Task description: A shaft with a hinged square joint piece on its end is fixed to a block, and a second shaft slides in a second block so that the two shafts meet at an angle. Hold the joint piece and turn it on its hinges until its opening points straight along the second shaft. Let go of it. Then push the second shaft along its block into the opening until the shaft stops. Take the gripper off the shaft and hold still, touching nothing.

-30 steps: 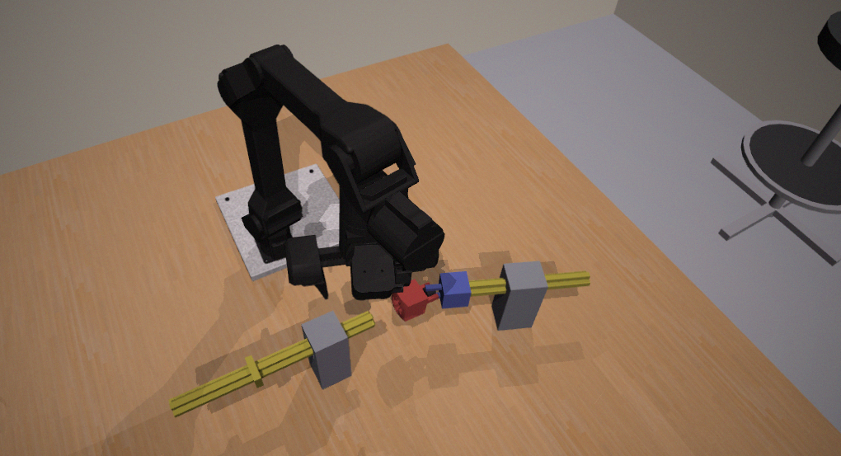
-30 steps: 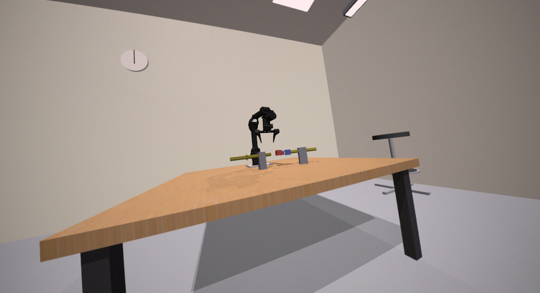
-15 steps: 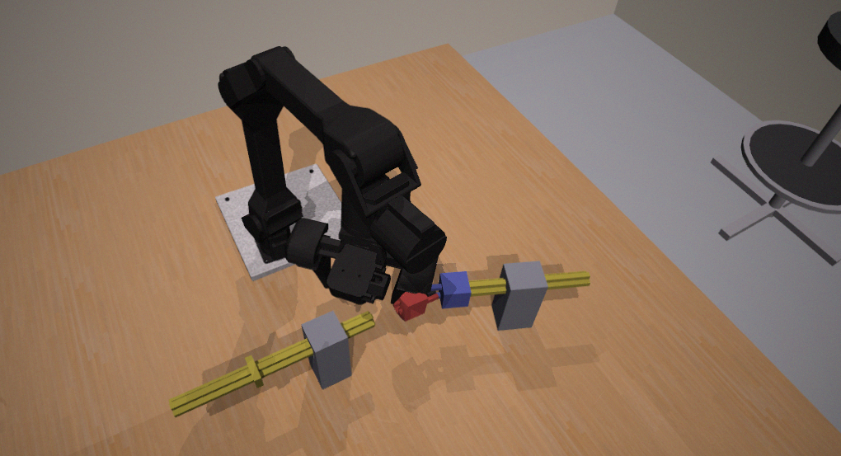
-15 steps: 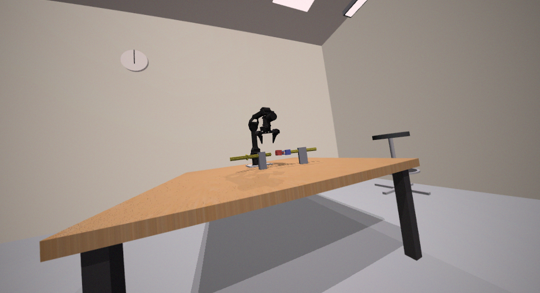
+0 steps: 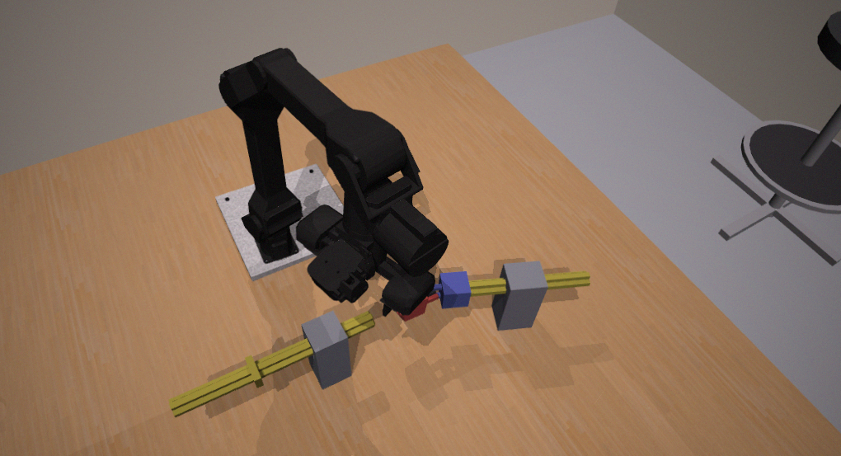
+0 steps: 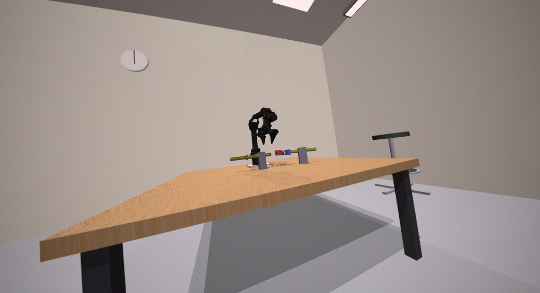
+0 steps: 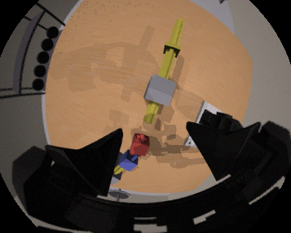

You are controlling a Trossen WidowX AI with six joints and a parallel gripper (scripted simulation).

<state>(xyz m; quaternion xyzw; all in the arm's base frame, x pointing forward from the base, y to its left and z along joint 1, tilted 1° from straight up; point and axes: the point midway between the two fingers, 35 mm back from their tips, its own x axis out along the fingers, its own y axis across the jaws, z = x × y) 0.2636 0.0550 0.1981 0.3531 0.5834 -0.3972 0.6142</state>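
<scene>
My gripper tip is now 90 mm to the right of the red joint piece and 80 mm above it.
</scene>
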